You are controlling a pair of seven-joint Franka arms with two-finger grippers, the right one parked.
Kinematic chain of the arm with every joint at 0, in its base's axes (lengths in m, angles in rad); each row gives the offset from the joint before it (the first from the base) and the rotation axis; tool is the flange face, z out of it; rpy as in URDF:
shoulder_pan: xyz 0 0 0.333 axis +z
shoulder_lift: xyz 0 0 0 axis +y
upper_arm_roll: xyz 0 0 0.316 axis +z
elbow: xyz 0.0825 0 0 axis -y
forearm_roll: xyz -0.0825 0 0.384 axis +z
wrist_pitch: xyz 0 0 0 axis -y
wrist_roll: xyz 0.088 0 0 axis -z
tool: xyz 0 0 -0.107 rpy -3.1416 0 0
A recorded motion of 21 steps. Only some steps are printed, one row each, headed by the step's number.
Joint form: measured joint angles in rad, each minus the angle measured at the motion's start. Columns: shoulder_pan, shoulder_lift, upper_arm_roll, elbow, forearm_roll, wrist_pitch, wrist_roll.
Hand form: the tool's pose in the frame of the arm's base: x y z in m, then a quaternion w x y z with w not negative. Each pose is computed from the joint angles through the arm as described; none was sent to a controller.
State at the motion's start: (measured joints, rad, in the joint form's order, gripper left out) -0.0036 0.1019 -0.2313 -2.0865 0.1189 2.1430 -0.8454
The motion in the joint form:
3: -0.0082 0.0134 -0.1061 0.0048 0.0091 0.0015 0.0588
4: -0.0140 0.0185 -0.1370 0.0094 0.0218 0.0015 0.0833
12: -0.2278 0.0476 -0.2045 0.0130 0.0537 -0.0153 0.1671
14: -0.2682 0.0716 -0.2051 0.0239 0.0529 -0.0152 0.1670
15: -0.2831 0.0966 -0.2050 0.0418 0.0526 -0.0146 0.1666
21: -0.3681 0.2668 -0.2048 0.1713 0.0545 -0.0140 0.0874
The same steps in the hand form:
3: 0.5289 -0.1841 0.3714 0.04056 -0.98243 -0.18215 0.00060
4: 0.5235 -0.2030 0.3714 0.04244 -0.98798 -0.14864 -0.00169
12: 0.4482 -0.3382 0.3585 0.05553 -0.99755 0.04209 0.00579
14: 0.4370 -0.3582 0.3509 0.05455 -0.99649 0.06229 0.01222
15: 0.4362 -0.3676 0.3457 0.05166 -0.99614 0.06901 0.01679
21: 0.4337 -0.4249 0.3089 0.03580 -0.99612 0.06666 0.04502

